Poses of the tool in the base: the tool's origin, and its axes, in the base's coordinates. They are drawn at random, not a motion.
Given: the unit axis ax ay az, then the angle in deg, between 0 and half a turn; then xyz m.
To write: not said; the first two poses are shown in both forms.
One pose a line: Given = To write
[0.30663 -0.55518 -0.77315 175.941 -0.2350 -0.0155 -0.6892] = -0.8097 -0.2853 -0.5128 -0.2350; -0.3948 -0.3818 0.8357 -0.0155; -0.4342 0.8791 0.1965 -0.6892; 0 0 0 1
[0.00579 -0.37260 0.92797 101.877 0.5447 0.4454 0.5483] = -0.2058 -0.9107 -0.3581 0.5447; 0.9055 -0.0384 -0.4226 0.4454; 0.3711 -0.4113 0.8326 0.5483; 0 0 0 1
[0.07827 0.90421 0.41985 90.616 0.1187 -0.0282 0.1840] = -0.0046 -0.3483 0.9374 0.1187; 0.4914 0.8156 0.3054 -0.0282; -0.8709 0.4620 0.1674 0.1840; 0 0 0 1
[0.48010 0.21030 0.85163 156.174 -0.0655 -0.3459 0.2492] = -0.4734 -0.1507 0.8678 -0.0655; 0.5374 -0.8301 0.1490 -0.3459; 0.6979 0.5369 0.4740 0.2492; 0 0 0 1
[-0.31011 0.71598 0.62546 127.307 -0.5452 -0.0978 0.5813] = -0.4516 -0.8541 0.2580 -0.5452; 0.1409 0.2172 0.9659 -0.0978; -0.8810 0.4726 0.0222 0.5813; 0 0 0 1
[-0.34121 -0.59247 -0.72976 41.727 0.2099 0.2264 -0.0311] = 0.7759 0.5370 -0.3312 0.2099; -0.4344 0.8354 0.3368 0.2264; 0.4575 -0.1174 0.8814 -0.0311; 0 0 0 1
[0.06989 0.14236 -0.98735 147.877 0.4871 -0.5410 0.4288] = -0.8379 0.5434 -0.0517 0.4871; -0.5066 -0.8095 -0.2968 -0.5410; -0.2031 -0.2224 0.9535 0.4288; 0 0 0 1
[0.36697 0.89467 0.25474 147.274 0.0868 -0.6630 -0.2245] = -0.5933 0.4668 0.6558 0.0868; 0.7422 0.6326 0.2212 -0.6630; -0.3116 0.6180 -0.7218 -0.2245; 0 0 0 1
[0.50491 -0.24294 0.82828 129.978 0.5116 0.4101 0.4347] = -0.2238 -0.8362 0.5007 0.5116; 0.4332 -0.5456 -0.7174 0.4101; 0.8731 0.0564 0.4843 0.4347; 0 0 0 1
